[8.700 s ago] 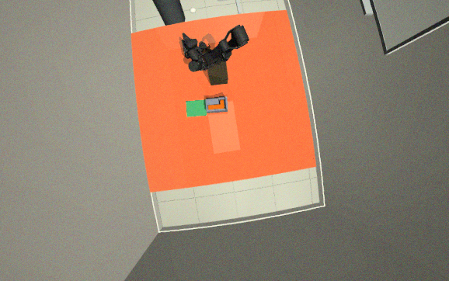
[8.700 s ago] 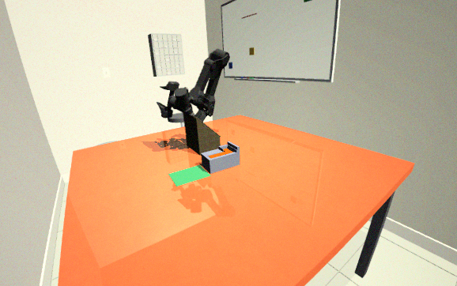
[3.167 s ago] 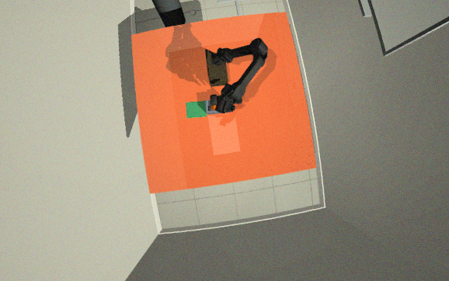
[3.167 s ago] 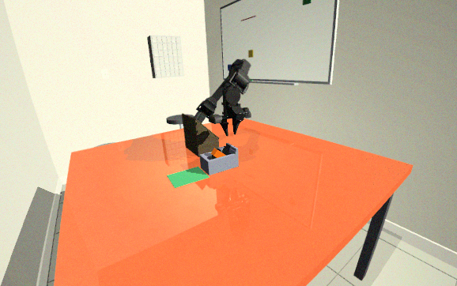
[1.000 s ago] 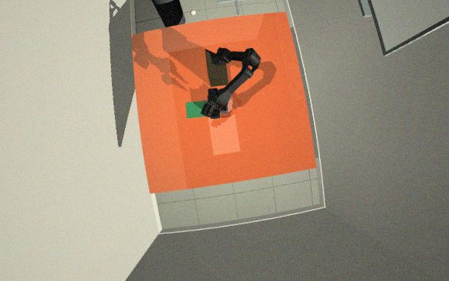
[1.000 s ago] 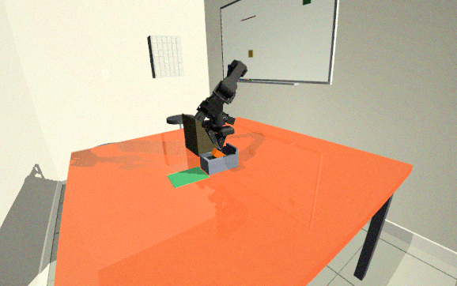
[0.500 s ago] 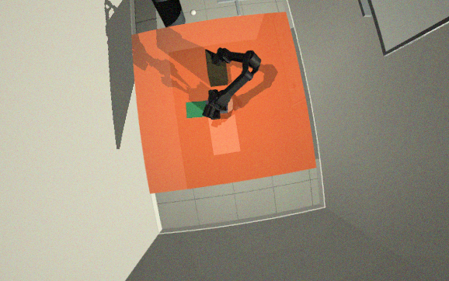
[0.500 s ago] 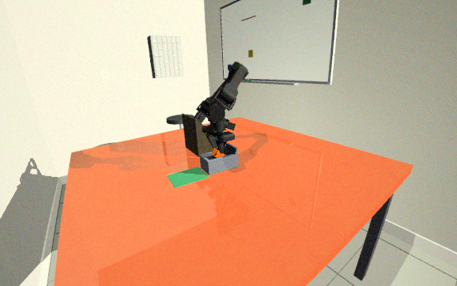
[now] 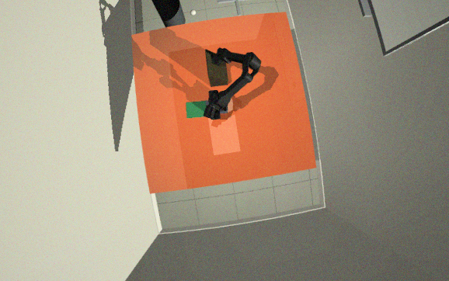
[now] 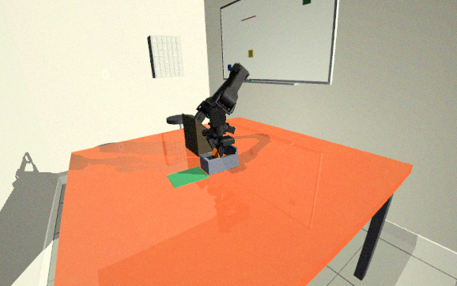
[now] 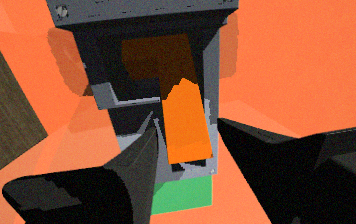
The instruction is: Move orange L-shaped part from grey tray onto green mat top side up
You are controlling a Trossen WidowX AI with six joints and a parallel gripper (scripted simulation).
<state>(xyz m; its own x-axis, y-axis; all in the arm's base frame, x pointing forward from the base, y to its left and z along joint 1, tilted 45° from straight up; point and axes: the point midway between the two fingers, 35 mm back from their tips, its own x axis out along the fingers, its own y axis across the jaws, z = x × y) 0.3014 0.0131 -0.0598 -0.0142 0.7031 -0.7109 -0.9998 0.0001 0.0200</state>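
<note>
My gripper tip is now 20 mm past the green mat, 140 mm to the left of it and 80 mm above it. Round my gripper tip: orange L-shaped part 20 mm behind, 30 mm to the left, 30 mm below.
</note>
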